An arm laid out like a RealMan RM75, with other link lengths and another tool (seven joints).
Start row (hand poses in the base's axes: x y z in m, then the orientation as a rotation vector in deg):
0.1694 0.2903 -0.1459 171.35 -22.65 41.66
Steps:
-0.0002 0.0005 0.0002 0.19 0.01 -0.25
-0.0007 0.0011 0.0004 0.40 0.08 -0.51
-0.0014 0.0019 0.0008 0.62 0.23 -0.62
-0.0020 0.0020 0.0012 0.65 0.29 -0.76
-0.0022 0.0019 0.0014 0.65 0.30 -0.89
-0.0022 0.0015 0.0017 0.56 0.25 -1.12
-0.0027 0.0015 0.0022 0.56 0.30 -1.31
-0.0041 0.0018 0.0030 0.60 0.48 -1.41
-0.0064 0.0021 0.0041 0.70 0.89 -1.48
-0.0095 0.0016 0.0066 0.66 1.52 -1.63
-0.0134 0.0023 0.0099 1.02 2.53 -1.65
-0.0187 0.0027 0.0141 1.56 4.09 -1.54
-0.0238 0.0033 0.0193 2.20 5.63 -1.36
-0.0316 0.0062 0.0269 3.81 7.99 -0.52
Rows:
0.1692 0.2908 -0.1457 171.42 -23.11 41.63
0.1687 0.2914 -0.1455 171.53 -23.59 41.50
0.1680 0.2922 -0.1451 171.72 -23.85 41.27
0.1674 0.2923 -0.1447 171.70 -24.07 41.17
0.1672 0.2922 -0.1445 171.65 -24.26 41.14
0.1672 0.2918 -0.1442 171.46 -24.55 41.19
0.1667 0.2918 -0.1437 171.39 -24.83 41.10
0.1653 0.2921 -0.1429 171.42 -24.99 40.82
0.1630 0.2924 -0.1418 171.58 -25.12 40.19
0.1599 0.2919 -0.1393 171.62 -25.29 39.21
0.1560 0.2926 -0.1360 172.17 -25.44 37.67
0.1507 0.2930 -0.1318 173.03 -25.46 35.28
0.1456 0.2936 -0.1266 173.98 -25.43 32.90
0.1378 0.2965 -0.1190 -175.56 24.76 -29.13

